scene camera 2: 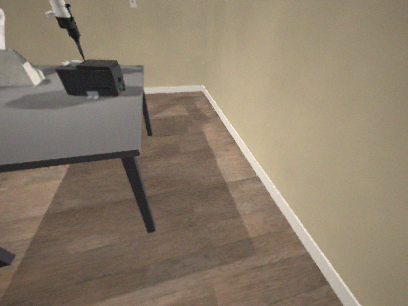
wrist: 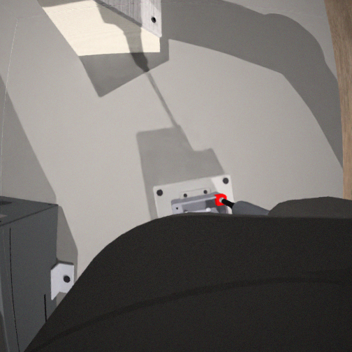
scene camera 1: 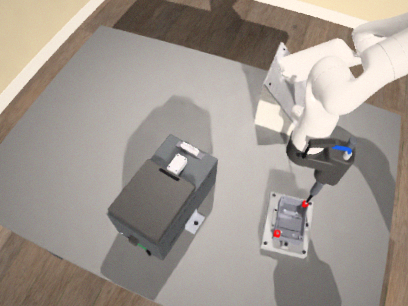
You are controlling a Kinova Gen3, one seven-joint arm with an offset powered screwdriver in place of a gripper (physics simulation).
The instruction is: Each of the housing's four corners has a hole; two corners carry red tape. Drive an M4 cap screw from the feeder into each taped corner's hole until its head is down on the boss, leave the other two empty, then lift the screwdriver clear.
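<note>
The grey housing sits on a white plate. Red tape marks its corner nearest the arm on the right. A second red tape marks the diagonally opposite corner in scene camera 1; the wrist view does not show it. My screwdriver is tilted, its thin black tip at the first taped corner. The tool has no fingers. A small pale spot shows at the tip; whether it is a screw head is too small to tell. The tool body hides much of the housing in the wrist view.
The dark box-shaped feeder stands left of the housing, with white parts on its lower shelf and a metal tab at its side. The arm's angled mount stands behind the housing.
</note>
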